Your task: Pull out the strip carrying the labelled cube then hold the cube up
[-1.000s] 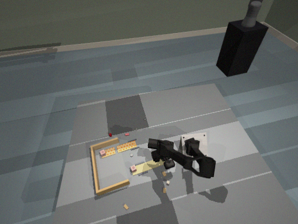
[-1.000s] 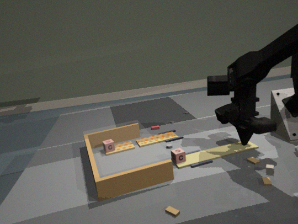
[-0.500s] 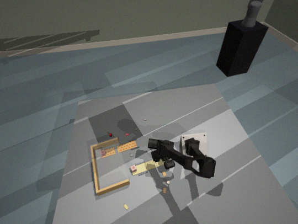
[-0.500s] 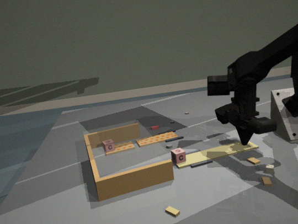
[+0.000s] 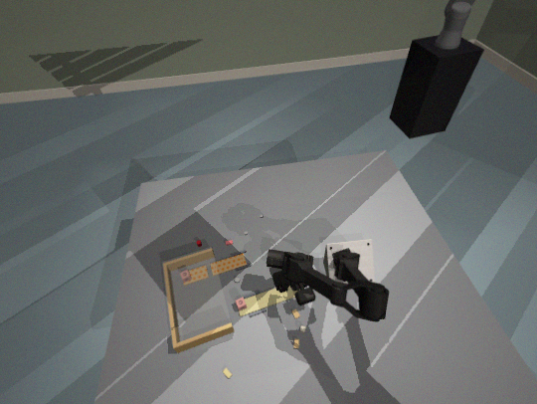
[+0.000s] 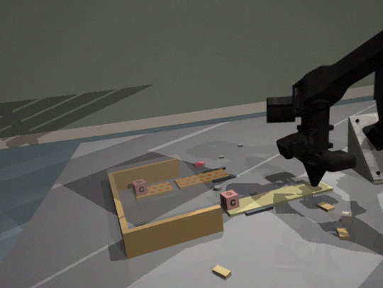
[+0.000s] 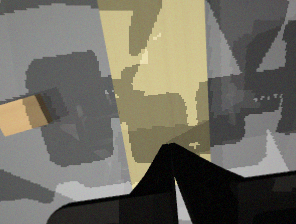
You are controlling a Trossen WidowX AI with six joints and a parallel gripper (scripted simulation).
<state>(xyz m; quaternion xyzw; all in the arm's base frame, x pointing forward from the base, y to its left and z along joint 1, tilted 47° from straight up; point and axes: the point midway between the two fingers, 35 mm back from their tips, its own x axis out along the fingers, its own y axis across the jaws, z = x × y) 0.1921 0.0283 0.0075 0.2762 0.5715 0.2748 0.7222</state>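
Now: the grey disc 21 cm ahead of my gripper tip and 9 cm to the right of it. The rest, counted from my gripper tip: white cube 2 cm ahead, 15 cm to the left; pink block 21 cm ahead, 27 cm to the right.
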